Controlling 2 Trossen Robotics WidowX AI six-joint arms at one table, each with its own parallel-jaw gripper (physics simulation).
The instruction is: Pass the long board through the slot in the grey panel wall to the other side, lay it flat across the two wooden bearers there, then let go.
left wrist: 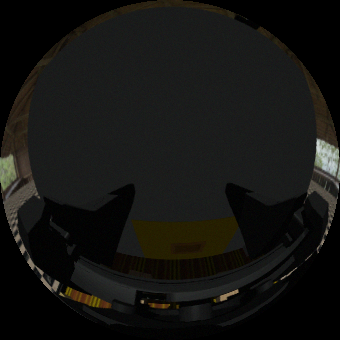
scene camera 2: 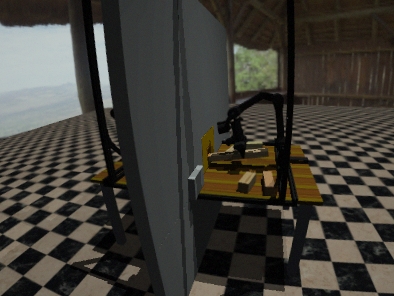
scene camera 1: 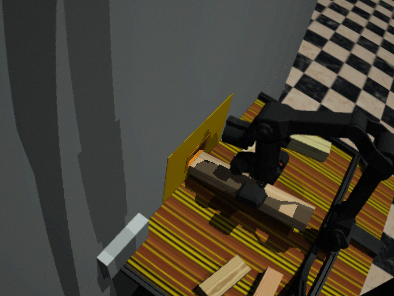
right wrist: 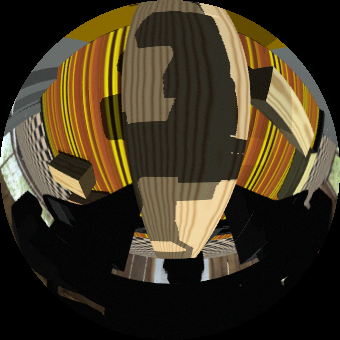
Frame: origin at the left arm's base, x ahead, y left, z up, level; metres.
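Where they show: left gripper, fingertip midpoint: point(left wrist: 181, 188); right gripper, fingertip midpoint: point(scene camera 2: 243, 156) point(right wrist: 181, 183); right arm's base, link origin: point(scene camera 1: 330, 242).
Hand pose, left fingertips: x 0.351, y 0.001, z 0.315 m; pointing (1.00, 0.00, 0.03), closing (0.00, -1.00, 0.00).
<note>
Each offset is from my left fingertips to the top centre of the thing. "pt": to the spot under its first point. Level surfaces: height alone.
The long board point(scene camera 1: 295, 210) point(scene camera 2: 257, 153) point(right wrist: 182, 100) is held roughly level above the table, its far end at the orange-rimmed slot in the yellow plate point(scene camera 1: 177, 167) point(left wrist: 150, 235) on the grey panel wall point(scene camera 1: 150, 60) point(scene camera 2: 150, 75) point(left wrist: 170, 100). Whether its tip is inside the slot is unclear. My right gripper point(scene camera 1: 256, 184) point(scene camera 2: 240, 149) point(right wrist: 181, 183) is shut across the board near its middle. My left gripper point(left wrist: 181, 188) is open and empty, facing the wall above the slot. No board shows through the slot in the left wrist view. A pale wooden piece point(left wrist: 229, 295) shows low there; whether it is a bearer is unclear.
Two short wooden blocks @[dx +0.375, dy -0.259, dz -0.287 m] point(scene camera 1: 225, 275) point(scene camera 2: 247, 182) lie on the striped table @[dz -0.334 m] point(scene camera 1: 175, 225) on the board's side. A larger pale block @[dx +0.353, dy +0.267, dz -0.287 m] point(scene camera 1: 311, 147) lies beyond the right arm. A light grey block @[pt dx +0.151, dy -0.351, dz -0.235 m] point(scene camera 1: 122, 242) point(scene camera 2: 196, 181) juts from the wall at the table's edge.
</note>
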